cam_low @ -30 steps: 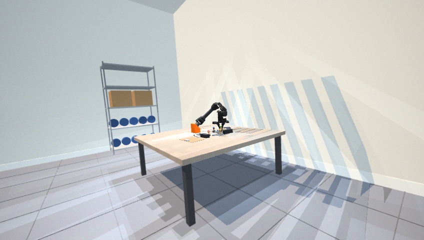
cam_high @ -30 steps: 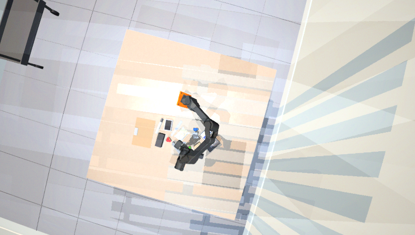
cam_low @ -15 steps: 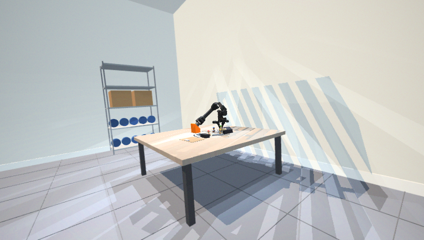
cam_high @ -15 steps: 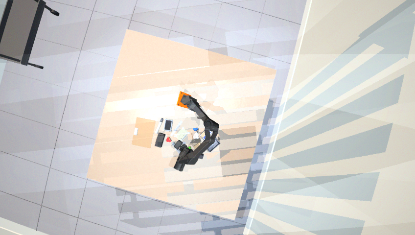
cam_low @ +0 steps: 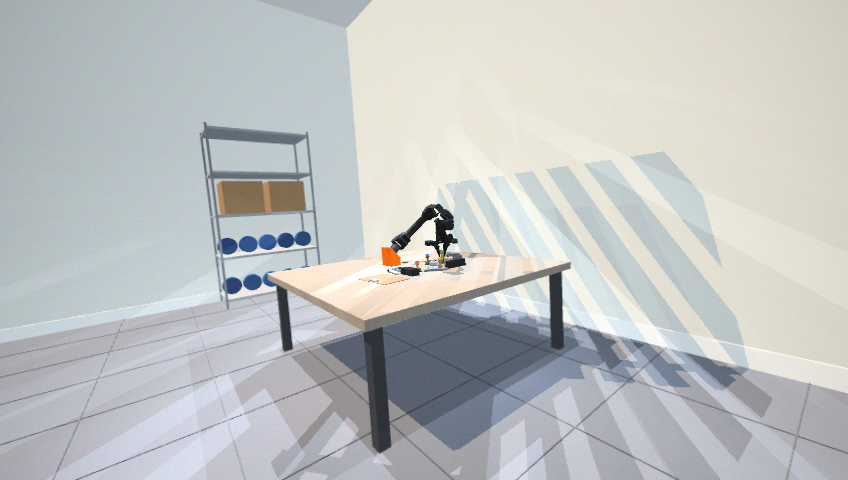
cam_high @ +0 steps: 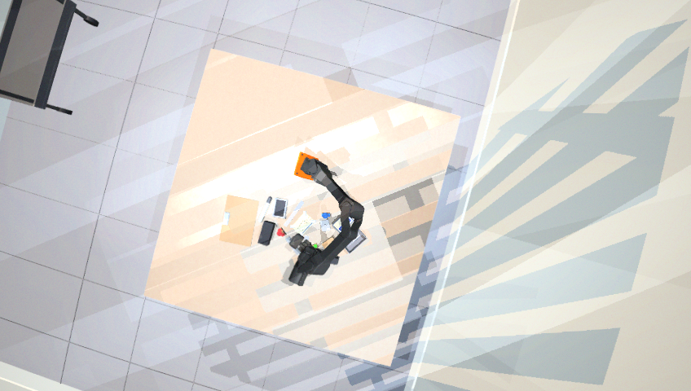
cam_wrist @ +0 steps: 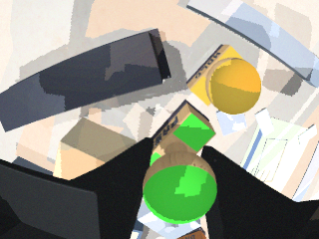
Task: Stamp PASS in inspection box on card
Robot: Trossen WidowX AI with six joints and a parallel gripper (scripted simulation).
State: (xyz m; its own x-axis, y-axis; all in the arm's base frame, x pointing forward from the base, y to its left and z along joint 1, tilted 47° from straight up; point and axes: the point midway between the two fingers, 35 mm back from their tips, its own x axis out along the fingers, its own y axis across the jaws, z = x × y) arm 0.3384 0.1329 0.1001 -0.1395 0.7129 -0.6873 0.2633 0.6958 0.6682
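Now: gripper tip 22 cm to the left of the ink pad, 10 cm past it and 6 cm above it. From my gripper tip the other things lie so: long dark bar: 7 cm to the left, 5 cm below, 3 cm ahead; then tan block: 7 cm to the left, 4 cm below, 4 cm behind; then pass stamp: right at my gripper tip.
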